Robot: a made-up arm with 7 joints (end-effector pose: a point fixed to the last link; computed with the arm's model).
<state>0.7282 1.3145 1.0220 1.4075 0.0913 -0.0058 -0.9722</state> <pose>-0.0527 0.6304 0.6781 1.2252 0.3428 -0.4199</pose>
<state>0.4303 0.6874 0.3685 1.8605 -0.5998 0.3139 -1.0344</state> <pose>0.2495 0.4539 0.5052 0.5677 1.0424 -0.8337</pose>
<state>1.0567 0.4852 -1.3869 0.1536 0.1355 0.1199 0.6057</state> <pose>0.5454 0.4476 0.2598 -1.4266 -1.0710 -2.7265</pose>
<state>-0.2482 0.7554 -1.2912 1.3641 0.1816 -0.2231 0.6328</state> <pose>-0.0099 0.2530 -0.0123 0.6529 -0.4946 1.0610</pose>
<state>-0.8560 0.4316 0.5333 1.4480 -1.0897 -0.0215 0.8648</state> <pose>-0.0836 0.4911 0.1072 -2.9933 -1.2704 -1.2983</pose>
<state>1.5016 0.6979 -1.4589 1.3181 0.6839 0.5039 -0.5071</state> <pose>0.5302 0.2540 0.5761 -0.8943 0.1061 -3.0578</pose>
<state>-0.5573 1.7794 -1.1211 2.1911 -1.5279 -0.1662 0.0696</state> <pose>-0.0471 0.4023 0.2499 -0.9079 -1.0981 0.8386</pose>
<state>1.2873 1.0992 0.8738 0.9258 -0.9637 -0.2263 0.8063</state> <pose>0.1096 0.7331 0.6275 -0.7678 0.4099 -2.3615</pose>
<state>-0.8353 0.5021 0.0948 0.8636 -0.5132 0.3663 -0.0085</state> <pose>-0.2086 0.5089 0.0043 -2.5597 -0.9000 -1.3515</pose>
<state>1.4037 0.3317 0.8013 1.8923 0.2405 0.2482 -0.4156</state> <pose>0.1654 0.5119 0.6354 1.6256 0.4692 -1.3362</pose>
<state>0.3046 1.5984 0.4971 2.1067 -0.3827 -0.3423 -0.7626</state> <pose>0.1149 0.3534 0.6716 -3.0005 0.6509 1.3770</pose>
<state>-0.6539 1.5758 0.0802 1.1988 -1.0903 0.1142 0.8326</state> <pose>0.2023 0.6471 0.3228 2.9652 -0.4425 -1.7557</pose>
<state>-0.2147 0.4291 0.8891 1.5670 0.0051 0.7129 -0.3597</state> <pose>0.0742 0.5925 0.2407 -0.6062 -0.2763 -1.6942</pose>
